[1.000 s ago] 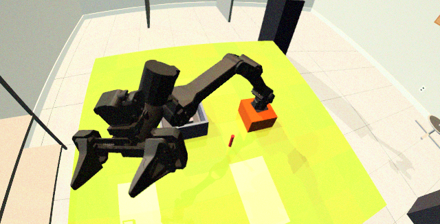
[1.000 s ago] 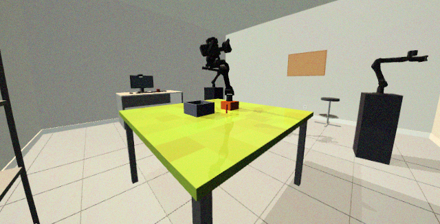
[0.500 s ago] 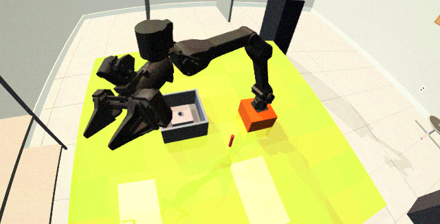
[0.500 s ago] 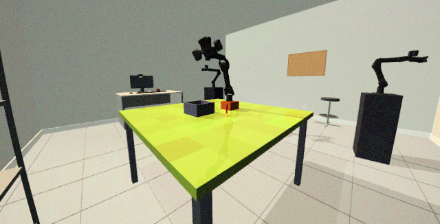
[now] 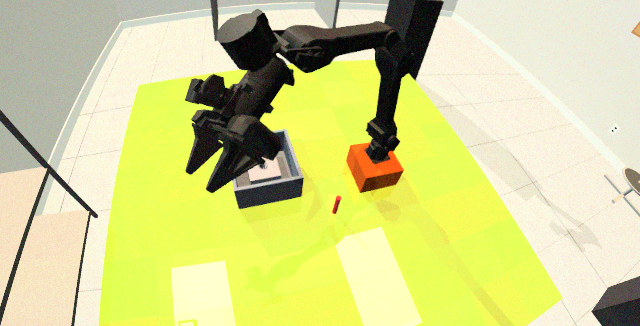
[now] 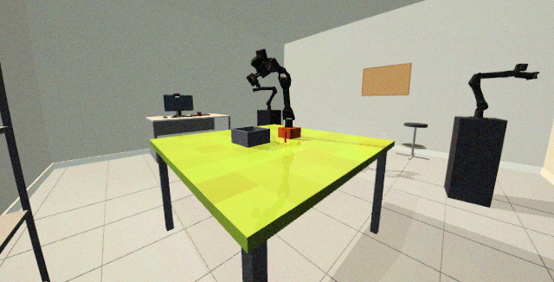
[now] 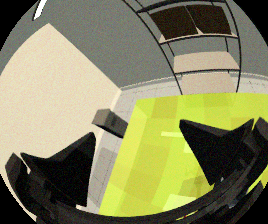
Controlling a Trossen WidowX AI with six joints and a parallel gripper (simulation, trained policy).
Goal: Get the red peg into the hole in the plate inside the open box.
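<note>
Right now my gripper tip is 37 cm above the red peg, 31 cm past it and 8 cm to the left of it. The rest, counted from my gripper tip: dark grey box: 38 cm below, 26 cm to the right, 15 cm behind; plate: 36 cm below, 26 cm to the right, 15 cm behind.
</note>
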